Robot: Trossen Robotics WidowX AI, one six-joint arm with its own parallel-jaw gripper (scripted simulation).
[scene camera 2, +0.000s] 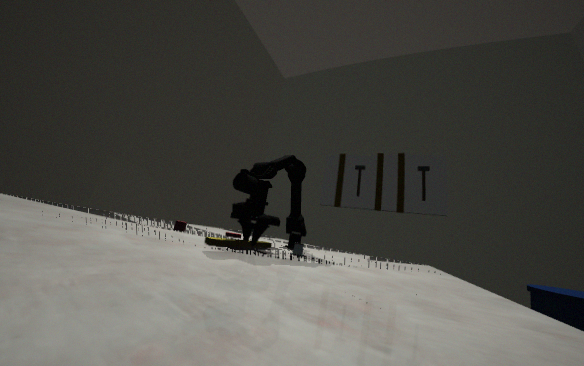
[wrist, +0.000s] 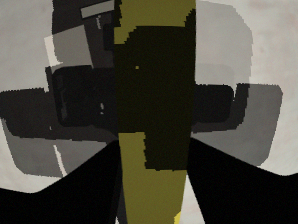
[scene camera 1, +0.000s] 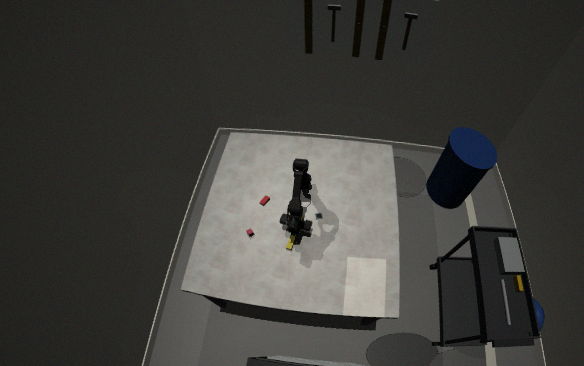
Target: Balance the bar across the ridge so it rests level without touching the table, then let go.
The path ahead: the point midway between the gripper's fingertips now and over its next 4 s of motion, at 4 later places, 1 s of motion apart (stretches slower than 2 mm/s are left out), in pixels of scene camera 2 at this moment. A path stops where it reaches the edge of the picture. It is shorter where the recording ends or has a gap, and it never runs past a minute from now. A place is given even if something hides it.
My gripper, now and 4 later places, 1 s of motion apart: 249, 244; 253, 221; 282, 222; 302, 228; 301, 238
